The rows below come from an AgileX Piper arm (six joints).
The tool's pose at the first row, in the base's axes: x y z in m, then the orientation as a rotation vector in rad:
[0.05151 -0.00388 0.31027 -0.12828 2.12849 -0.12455]
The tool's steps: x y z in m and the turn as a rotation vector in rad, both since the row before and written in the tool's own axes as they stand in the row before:
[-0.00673 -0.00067 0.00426 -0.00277 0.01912 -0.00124]
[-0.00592 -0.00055 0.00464 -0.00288 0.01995 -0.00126]
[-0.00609 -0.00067 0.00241 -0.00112 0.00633 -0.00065]
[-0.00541 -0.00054 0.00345 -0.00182 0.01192 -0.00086]
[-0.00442 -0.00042 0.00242 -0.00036 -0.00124 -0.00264]
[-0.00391 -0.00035 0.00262 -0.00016 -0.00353 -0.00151]
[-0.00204 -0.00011 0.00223 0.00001 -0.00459 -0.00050]
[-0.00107 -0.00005 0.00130 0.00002 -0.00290 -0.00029]
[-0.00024 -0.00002 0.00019 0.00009 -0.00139 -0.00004]
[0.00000 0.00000 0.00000 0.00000 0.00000 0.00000]
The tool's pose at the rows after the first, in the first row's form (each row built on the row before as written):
[0.05871 -0.00376 0.31373 -0.13052 2.14775 -0.12401]
[0.06585 -0.00364 0.31616 -0.13282 2.16784 -0.12343]
[0.07130 -0.00353 0.31986 -0.13394 2.17422 -0.12316]
[0.07723 -0.00343 0.32236 -0.13550 2.18623 -0.12276]
[0.08178 -0.00331 0.32457 -0.13863 2.18491 -0.12374]
[0.08619 -0.00319 0.32625 -0.14049 2.18134 -0.12409]
[0.08919 -0.00308 0.32663 -0.14119 2.17674 -0.12395]
[0.09087 -0.00302 0.32676 -0.14159 2.17383 -0.12386]
[0.09116 -0.00301 0.32685 -0.14163 2.17243 -0.12385]
[0.09116 -0.00301 0.32685 -0.14163 2.17243 -0.12385]

